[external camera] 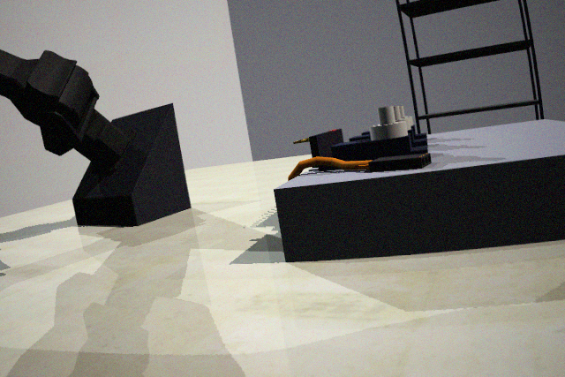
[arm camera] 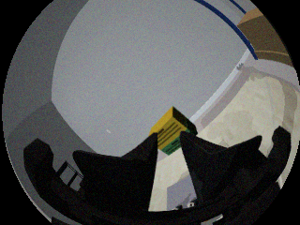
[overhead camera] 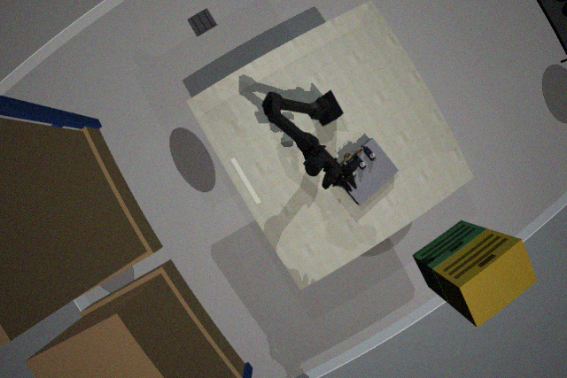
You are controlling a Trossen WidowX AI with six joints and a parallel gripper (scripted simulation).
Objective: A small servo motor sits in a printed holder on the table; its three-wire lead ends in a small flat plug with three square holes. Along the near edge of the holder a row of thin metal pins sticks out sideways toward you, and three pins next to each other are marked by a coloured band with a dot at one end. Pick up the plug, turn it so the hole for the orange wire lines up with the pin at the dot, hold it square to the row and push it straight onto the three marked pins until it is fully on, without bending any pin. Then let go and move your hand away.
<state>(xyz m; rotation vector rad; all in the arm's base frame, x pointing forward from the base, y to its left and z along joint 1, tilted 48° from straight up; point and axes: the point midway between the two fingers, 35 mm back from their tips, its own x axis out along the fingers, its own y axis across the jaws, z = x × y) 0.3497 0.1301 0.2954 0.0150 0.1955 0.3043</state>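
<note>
My gripper tip is 10 cm past the red marked band, 18 cm to the right of it and 29 cm above it. The rest, counted from my gripper tip: dark header: 9 cm behind, 16 cm to the left, 30 cm below; then grey holder block: 6 cm ahead, 20 cm to the left, 34 cm below.
</note>
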